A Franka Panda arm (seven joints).
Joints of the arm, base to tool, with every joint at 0 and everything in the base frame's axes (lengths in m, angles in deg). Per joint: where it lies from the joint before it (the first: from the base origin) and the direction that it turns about. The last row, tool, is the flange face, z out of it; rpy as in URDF.
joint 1: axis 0 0 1 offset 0.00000 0.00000 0.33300
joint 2: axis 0 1 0 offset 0.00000 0.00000 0.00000
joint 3: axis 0 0 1 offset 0.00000 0.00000 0.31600
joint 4: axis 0 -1 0 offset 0.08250 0.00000 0.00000
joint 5: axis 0 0 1 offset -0.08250 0.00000 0.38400
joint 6: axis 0 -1 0 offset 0.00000 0.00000 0.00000
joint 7: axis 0 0 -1 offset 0.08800 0.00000 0.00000
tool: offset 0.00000 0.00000 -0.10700 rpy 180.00 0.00 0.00
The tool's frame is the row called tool.
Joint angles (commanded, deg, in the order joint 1, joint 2, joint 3, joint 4, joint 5, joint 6, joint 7), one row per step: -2.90 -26.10 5.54 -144.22 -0.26 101.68 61.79; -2.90 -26.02 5.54 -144.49 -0.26 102.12 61.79; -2.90 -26.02 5.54 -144.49 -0.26 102.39 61.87; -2.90 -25.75 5.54 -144.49 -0.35 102.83 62.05; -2.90 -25.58 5.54 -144.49 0.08 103.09 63.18; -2.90 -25.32 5.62 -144.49 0.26 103.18 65.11; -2.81 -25.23 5.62 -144.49 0.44 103.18 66.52; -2.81 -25.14 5.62 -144.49 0.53 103.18 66.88; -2.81 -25.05 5.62 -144.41 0.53 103.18 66.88
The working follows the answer.
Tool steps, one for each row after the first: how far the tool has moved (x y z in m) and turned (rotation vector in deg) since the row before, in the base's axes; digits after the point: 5 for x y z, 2 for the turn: -0.00002 -0.00008 -0.00213 0.01 -0.09 0.01; 0.00060 0.00003 0.00026 -0.01 -0.27 -0.06; 0.00136 -0.00010 -0.00130 -0.10 -0.18 -0.11; 0.00079 0.00065 -0.00087 0.09 -0.14 -1.28; 0.00053 0.00077 -0.00162 -0.39 0.08 -1.87; 0.00008 0.00084 -0.00059 -0.23 0.03 -1.35; 0.00012 0.00013 -0.00058 -0.02 0.08 -0.39; 0.00046 0.00003 0.00002 0.01 0.01 0.00
Tool pose at each row, in the base's axes (x y z in m, rotation vector in deg; rounded; the steps above come from the unrounded poses): 0.36654 0.01646 0.41658 145.49 -83.96 -18.65; 0.36652 0.01638 0.41446 145.55 -83.98 -18.55; 0.36712 0.01642 0.41471 145.65 -84.16 -18.21; 0.36848 0.01632 0.41341 145.59 -84.35 -17.93; 0.36927 0.01698 0.41254 144.88 -86.10 -18.01; 0.36980 0.01775 0.41093 143.27 -88.42 -18.06; 0.36988 0.01859 0.41034 142.13 -90.10 -18.10; 0.37000 0.01871 0.40976 141.80 -90.57 -18.23; 0.37046 0.01875 0.40977 141.81 -90.57 -18.25

